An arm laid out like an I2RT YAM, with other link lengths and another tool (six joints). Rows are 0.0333 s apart.
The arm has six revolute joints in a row. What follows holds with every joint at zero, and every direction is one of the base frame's.
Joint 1 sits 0.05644 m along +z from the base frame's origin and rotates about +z.
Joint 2 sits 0.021 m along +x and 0.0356 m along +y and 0.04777 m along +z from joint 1 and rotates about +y.
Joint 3 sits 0.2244 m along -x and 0.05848 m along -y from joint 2 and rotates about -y.
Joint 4 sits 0.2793 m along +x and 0.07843 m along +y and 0.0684 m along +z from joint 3 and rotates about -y.
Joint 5 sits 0.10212 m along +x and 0.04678 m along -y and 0.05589 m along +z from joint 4 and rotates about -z.
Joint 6 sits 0.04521 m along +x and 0.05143 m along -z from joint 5 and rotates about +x.
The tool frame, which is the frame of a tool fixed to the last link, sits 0.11 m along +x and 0.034 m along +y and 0.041 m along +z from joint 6; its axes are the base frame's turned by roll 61.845, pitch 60.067 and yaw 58.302 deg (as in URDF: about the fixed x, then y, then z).
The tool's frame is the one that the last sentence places.
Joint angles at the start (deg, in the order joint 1, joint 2, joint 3, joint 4, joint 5, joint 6):
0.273, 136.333, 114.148, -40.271, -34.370, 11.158
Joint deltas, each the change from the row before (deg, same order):
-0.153, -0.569, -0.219, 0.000, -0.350, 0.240
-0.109, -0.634, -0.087, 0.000, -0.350, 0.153
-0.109, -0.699, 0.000, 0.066, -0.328, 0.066
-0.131, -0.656, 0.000, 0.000, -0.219, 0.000
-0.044, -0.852, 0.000, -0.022, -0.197, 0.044
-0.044, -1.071, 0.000, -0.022, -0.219, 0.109
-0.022, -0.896, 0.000, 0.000, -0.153, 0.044
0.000, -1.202, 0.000, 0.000, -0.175, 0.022
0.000, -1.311, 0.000, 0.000, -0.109, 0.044
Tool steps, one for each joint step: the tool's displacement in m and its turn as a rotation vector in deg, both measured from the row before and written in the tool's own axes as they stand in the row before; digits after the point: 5 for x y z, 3 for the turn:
-0.00182, 0.00247, -0.00382, -0.388, -0.121, 0.264
-0.00215, 0.00410, -0.00453, -0.546, -0.217, 0.064
-0.00284, 0.00531, -0.00522, -0.689, -0.370, -0.121
-0.00279, 0.00450, -0.00492, -0.548, -0.380, -0.150
-0.00266, 0.00638, -0.00588, -0.652, -0.443, -0.247
-0.00330, 0.00803, -0.00732, -0.790, -0.568, -0.279
-0.00266, 0.00684, -0.00605, -0.666, -0.493, -0.305
-0.00329, 0.00931, -0.00801, -0.889, -0.657, -0.473
-0.00369, 0.00999, -0.00865, -0.902, -0.765, -0.516

